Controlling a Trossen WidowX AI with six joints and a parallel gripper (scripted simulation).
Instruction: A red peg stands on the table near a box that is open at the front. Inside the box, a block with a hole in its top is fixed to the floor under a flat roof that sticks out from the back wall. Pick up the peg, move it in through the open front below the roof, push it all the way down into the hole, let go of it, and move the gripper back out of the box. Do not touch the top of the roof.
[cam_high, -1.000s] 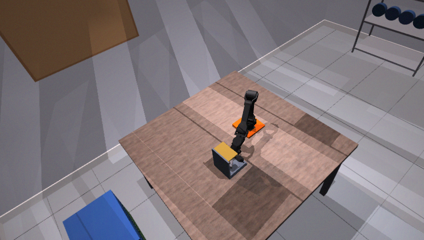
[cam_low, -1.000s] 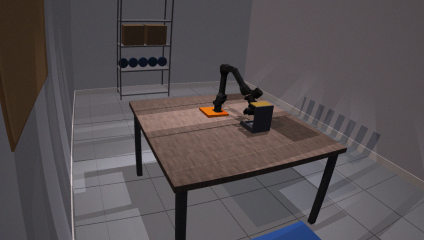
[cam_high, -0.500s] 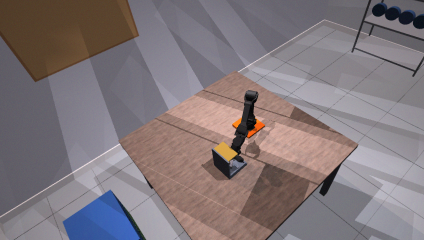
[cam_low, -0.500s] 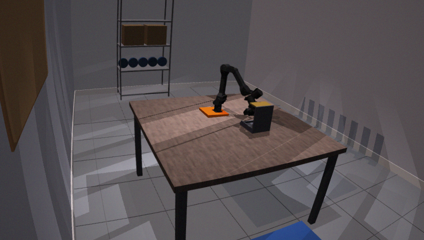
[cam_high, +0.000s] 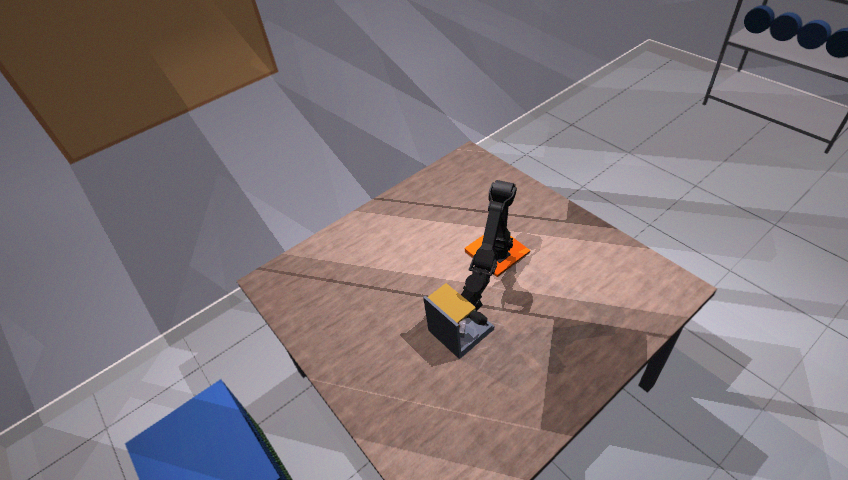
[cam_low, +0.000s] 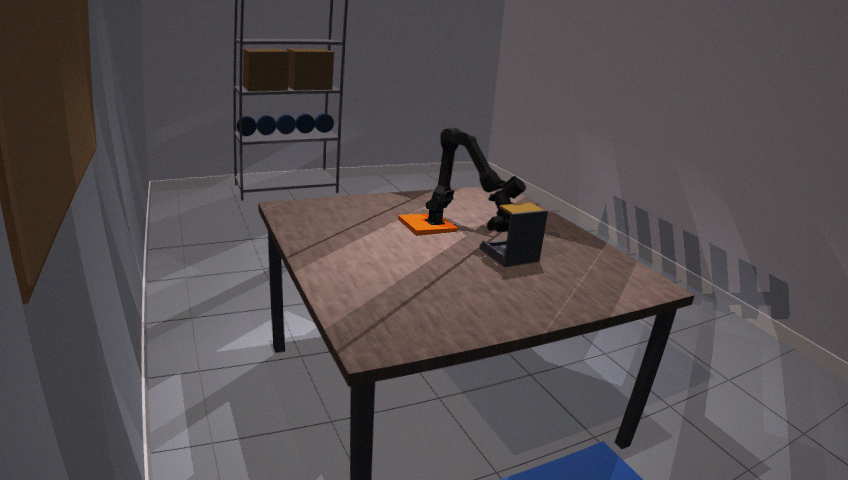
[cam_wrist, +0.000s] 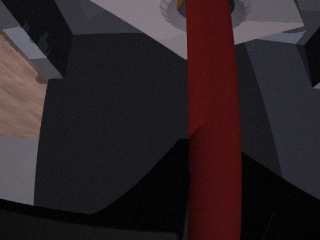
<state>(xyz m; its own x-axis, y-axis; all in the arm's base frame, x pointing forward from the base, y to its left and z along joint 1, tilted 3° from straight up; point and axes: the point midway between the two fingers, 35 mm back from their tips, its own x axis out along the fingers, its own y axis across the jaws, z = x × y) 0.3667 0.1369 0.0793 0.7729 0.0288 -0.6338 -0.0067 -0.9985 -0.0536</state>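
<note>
Right now my gripper tip is 30 mm past the red peg and 10 mm above it. Also, from my gripper tip: yellow roof 20 mm behind, 120 mm above.
</note>
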